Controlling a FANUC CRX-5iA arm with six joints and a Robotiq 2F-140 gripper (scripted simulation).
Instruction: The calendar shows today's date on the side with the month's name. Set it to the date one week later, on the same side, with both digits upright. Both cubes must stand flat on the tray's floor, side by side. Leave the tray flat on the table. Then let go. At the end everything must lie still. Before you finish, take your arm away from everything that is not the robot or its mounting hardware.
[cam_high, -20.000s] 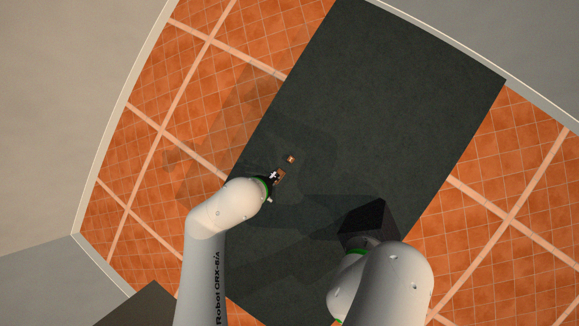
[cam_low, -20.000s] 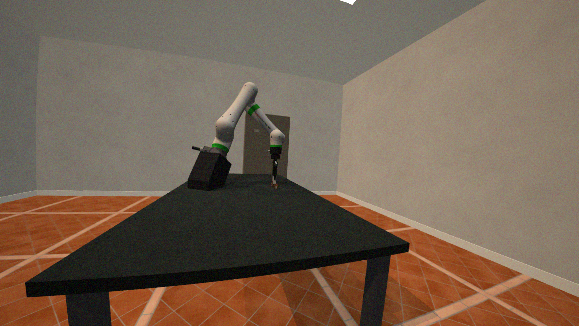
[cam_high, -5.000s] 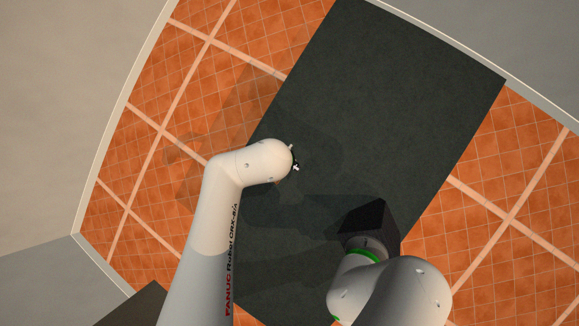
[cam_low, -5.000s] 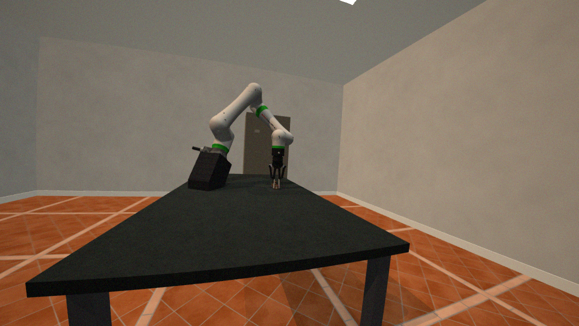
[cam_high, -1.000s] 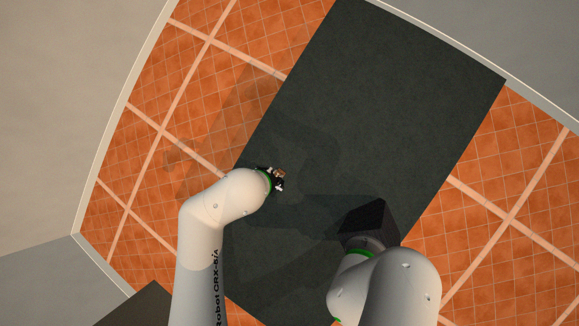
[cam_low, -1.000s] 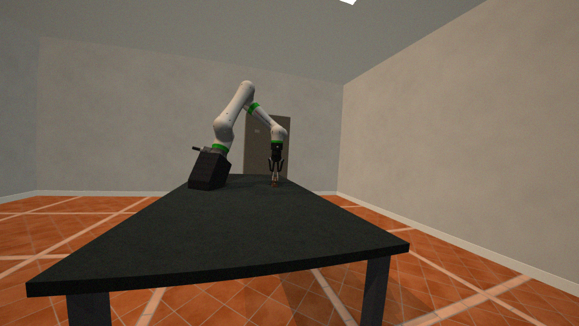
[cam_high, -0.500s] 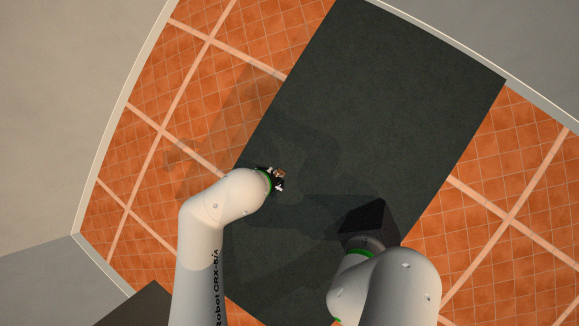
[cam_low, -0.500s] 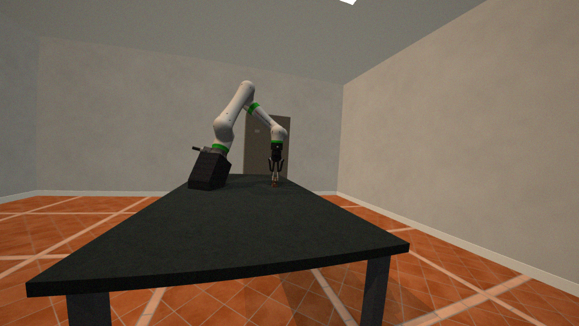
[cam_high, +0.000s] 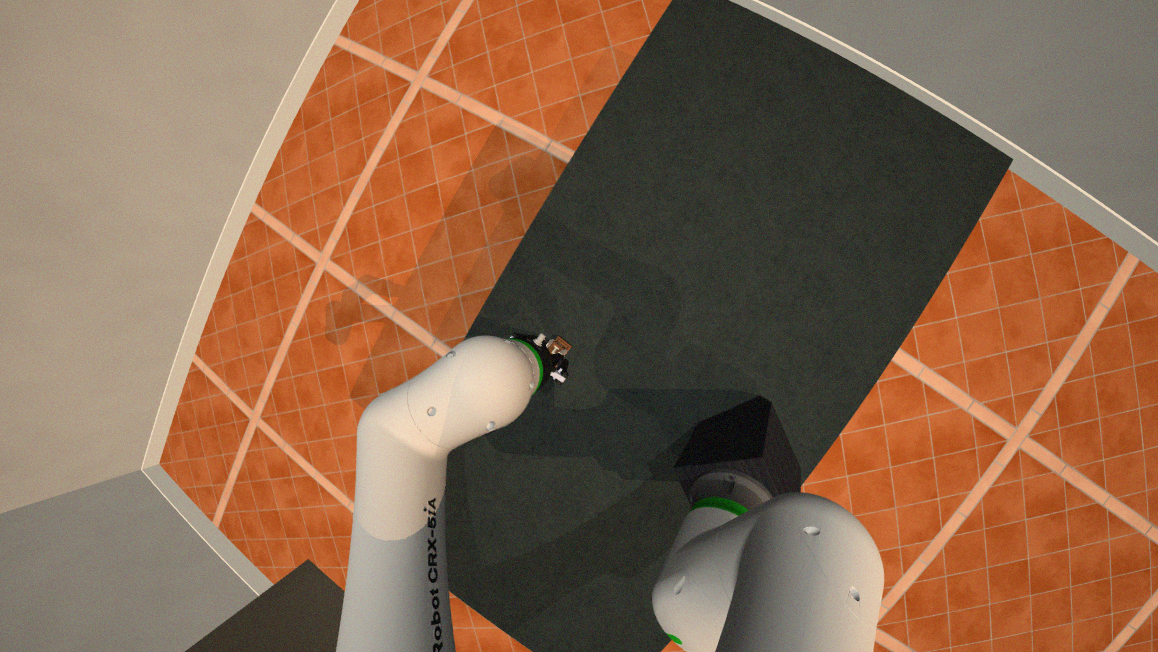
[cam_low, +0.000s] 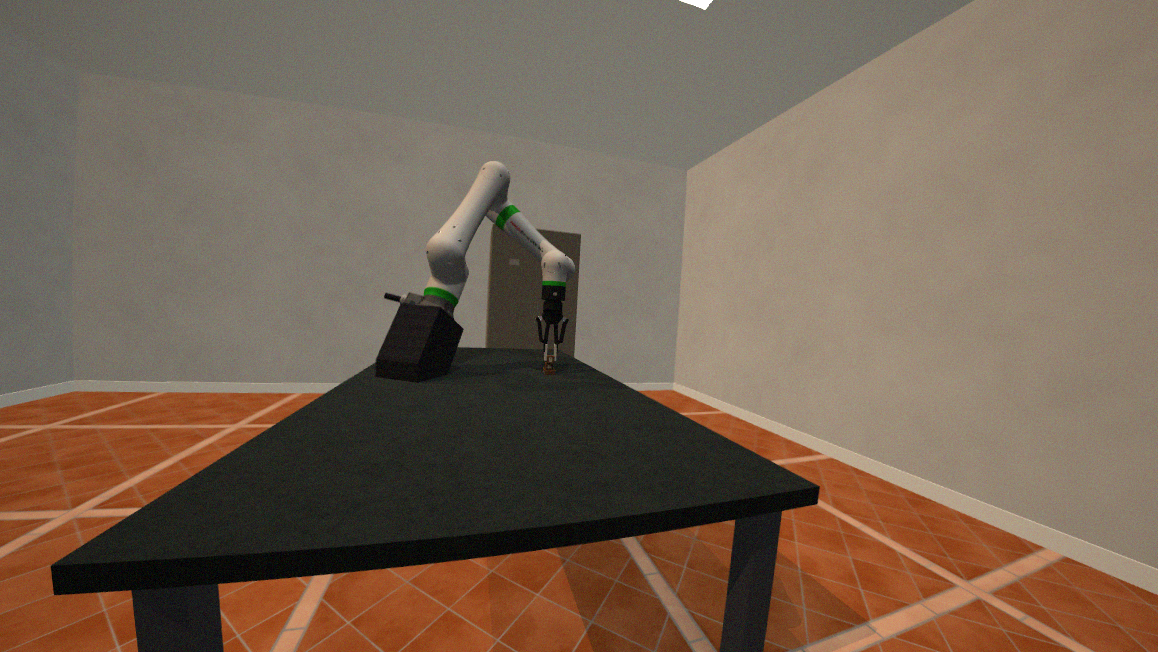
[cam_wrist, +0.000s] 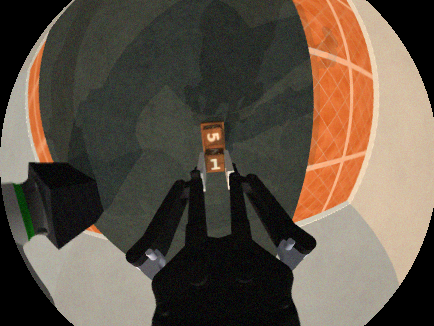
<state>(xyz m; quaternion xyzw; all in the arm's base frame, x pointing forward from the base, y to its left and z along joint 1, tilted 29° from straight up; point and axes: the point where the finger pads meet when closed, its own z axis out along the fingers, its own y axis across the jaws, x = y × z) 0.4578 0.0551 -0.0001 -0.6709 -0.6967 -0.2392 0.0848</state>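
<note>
My hand is 6 cm above the brown cube and 3 cm to the right of it. From my hand the other things lie so: brown tray: 8 cm below, 2 cm to the left.
</note>
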